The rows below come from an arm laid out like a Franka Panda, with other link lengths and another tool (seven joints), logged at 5 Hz.
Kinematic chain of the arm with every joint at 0, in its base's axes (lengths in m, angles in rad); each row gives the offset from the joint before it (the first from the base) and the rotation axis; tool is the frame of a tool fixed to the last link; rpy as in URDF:
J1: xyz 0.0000 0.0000 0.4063 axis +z
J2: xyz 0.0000 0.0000 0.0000 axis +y
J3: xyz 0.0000 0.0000 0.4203 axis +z
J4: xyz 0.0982 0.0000 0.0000 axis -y
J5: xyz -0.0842 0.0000 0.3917 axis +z
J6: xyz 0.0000 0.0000 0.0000 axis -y
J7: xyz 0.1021 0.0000 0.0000 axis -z
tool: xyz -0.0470 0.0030 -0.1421 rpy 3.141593 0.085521 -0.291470
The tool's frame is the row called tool.
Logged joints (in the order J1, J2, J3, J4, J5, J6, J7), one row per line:
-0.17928 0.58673 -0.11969 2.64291 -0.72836 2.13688 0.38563
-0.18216 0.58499 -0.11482 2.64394 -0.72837 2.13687 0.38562
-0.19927 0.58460 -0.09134 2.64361 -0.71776 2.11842 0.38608
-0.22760 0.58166 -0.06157 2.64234 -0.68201 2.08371 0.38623
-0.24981 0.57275 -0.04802 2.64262 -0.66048 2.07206 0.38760
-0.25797 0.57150 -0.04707 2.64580 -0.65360 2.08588 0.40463
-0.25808 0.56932 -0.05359 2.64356 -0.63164 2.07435 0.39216
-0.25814 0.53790 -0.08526 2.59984 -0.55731 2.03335 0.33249
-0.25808 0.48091 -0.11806 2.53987 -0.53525 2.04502 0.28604
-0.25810 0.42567 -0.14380 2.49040 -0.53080 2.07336 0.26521
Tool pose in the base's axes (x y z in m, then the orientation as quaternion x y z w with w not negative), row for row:
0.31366 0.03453 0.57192 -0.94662 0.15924 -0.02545 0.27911
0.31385 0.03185 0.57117 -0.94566 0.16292 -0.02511 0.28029
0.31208 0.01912 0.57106 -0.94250 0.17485 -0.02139 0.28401
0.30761 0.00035 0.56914 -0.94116 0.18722 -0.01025 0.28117
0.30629 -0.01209 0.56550 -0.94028 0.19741 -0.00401 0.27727
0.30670 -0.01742 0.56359 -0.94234 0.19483 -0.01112 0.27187
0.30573 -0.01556 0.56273 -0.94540 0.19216 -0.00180 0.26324
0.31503 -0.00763 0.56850 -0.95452 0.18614 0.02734 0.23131
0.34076 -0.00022 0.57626 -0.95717 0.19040 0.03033 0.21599
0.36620 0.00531 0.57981 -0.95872 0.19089 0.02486 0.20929
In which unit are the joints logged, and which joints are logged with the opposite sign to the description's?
The joints are logged in radians. Opposite sign: J2, J3, J4, J5, J7.
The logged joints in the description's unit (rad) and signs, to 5 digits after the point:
-0.17928 -0.58673 0.11969 -2.64291 0.72836 2.13688 -0.38563
-0.18216 -0.58499 0.11482 -2.64394 0.72837 2.13687 -0.38562
-0.19927 -0.58460 0.09134 -2.64361 0.71776 2.11842 -0.38608
-0.22760 -0.58166 0.06157 -2.64234 0.68201 2.08371 -0.38623
-0.24981 -0.57275 0.04802 -2.64262 0.66048 2.07206 -0.38760
-0.25797 -0.57150 0.04707 -2.64580 0.65360 2.08588 -0.40463
-0.25808 -0.56932 0.05359 -2.64356 0.63164 2.07435 -0.39216
-0.25814 -0.53790 0.08526 -2.59984 0.55731 2.03335 -0.33249
-0.25808 -0.48091 0.11806 -2.53987 0.53525 2.04502 -0.28604
-0.25810 -0.42567 0.14380 -2.49040 0.53080 2.07336 -0.26521

